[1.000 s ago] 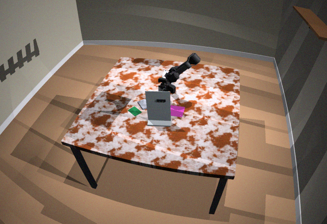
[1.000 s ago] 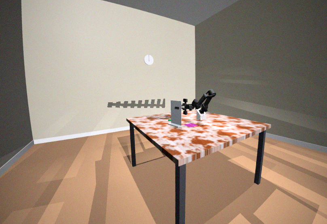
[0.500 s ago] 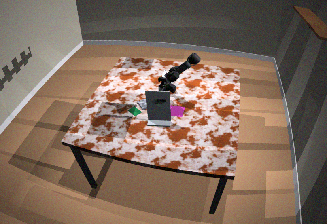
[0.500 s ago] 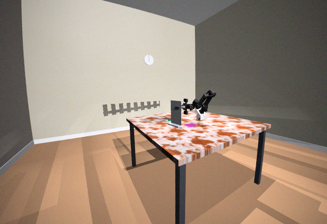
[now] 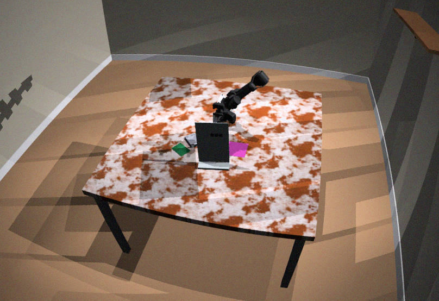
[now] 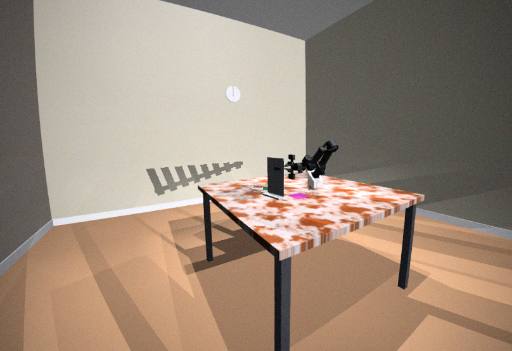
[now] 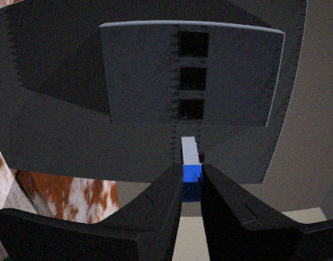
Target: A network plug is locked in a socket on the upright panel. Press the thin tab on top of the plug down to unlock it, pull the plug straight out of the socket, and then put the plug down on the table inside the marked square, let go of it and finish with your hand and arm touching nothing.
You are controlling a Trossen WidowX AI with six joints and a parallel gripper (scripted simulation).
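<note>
The magenta square lies 20 cm below my gripper tip, 10 cm to the left of it and 8 cm behind it. Also, from my gripper tip: upright panel 8 cm below, 7 cm ahead, 3 cm to the left; network plug right at my gripper tip.
</note>
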